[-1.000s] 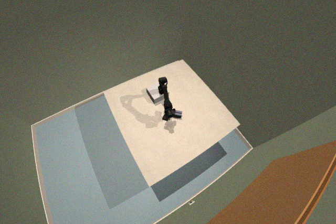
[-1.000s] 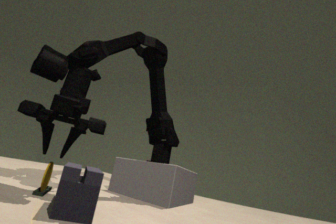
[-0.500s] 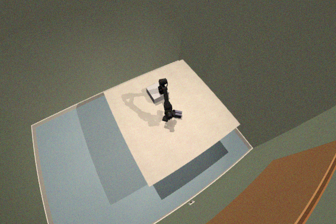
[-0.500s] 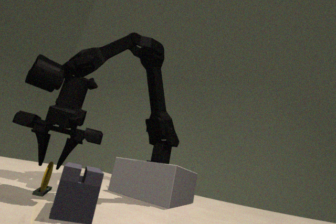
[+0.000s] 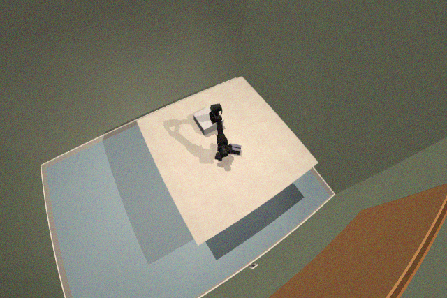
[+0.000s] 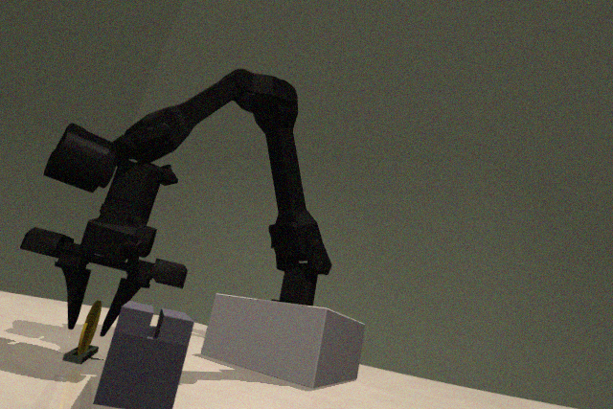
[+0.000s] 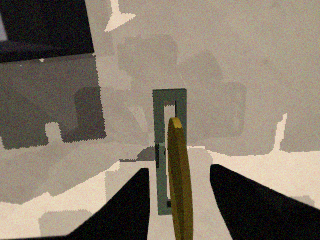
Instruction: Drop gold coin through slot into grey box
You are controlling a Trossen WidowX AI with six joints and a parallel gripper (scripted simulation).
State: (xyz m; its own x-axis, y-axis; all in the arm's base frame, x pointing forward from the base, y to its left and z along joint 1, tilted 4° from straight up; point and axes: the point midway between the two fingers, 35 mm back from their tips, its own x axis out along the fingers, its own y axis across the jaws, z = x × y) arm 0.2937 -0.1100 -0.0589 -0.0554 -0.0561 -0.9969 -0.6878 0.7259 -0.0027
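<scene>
The gold coin is 1 cm above my gripper tip.
</scene>
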